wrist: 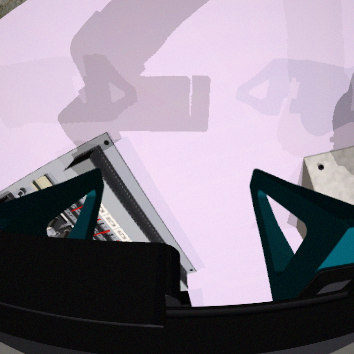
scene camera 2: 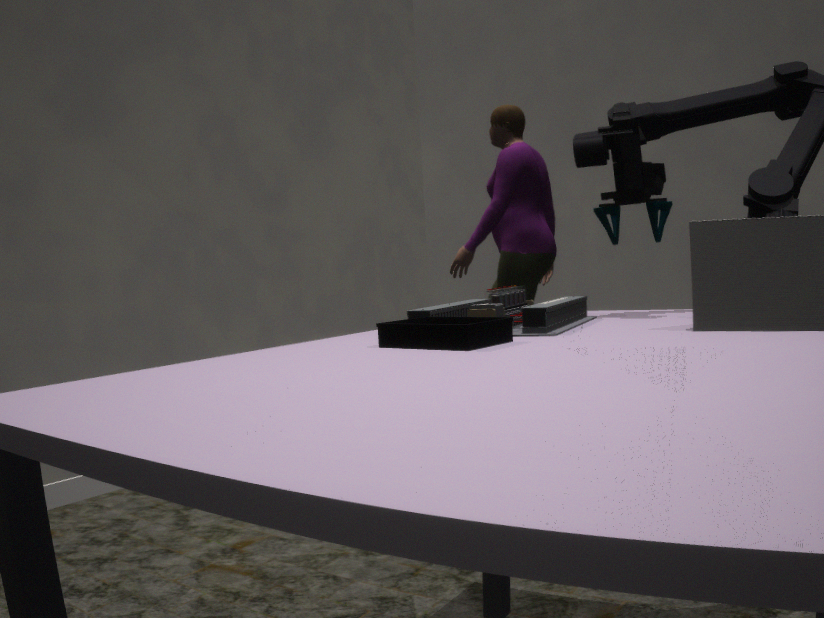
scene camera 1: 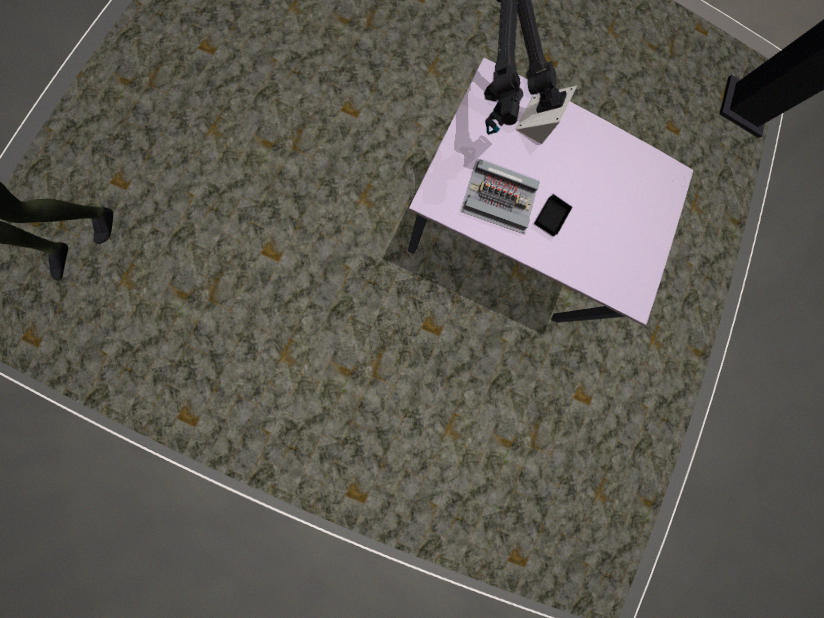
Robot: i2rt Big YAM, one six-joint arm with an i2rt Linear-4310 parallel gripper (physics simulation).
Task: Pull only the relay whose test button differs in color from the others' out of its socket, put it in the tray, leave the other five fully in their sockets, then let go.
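Frame: origin at the arm's base, x left, y ahead, z down, level; centimetres.
Seen in the pictures: gripper, fingertip midpoint: (wrist: 176,176) (scene camera 2: 636,243) (scene camera 1: 494,126); arm's base at its link origin: (scene camera 2: 780,261) (scene camera 1: 551,103).
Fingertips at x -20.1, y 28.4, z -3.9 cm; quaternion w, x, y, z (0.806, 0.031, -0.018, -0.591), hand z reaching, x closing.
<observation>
Offsets run from my fingertips to a thing's top centre. Level surfaces: height alone.
A row of relays (scene camera 1: 500,192) (scene camera 2: 507,296) stands in sockets on a grey panel @[dx +16.5, dy +20.5, dz +12.8 cm] (scene camera 1: 495,213) (scene camera 2: 555,316) (wrist: 127,175) with ducts along two sides. Red parts show on the row, but the individual test button colors are too small to tell. In the wrist view, part of the row is hidden behind a finger and the gripper body. A black tray @[dx +42.6, dy +17.9, dz +10.4 cm] (scene camera 1: 545,210) (scene camera 2: 425,336) lies beside the panel. My gripper (scene camera 1: 492,127) (scene camera 2: 636,242) (wrist: 176,176) is open and empty, high above the table, off to the arm-base side of the panel.
A light block (scene camera 1: 532,120) (scene camera 2: 755,272) (wrist: 332,180) under the arm's base stands on the pink table @[dz +13.9 cm] (scene camera 1: 612,219) (scene camera 2: 399,425) (wrist: 220,200), close to the gripper. A person (scene camera 2: 525,199) stands beyond the table. A black post (scene camera 1: 775,89) stands on the floor off the table's far side.
</observation>
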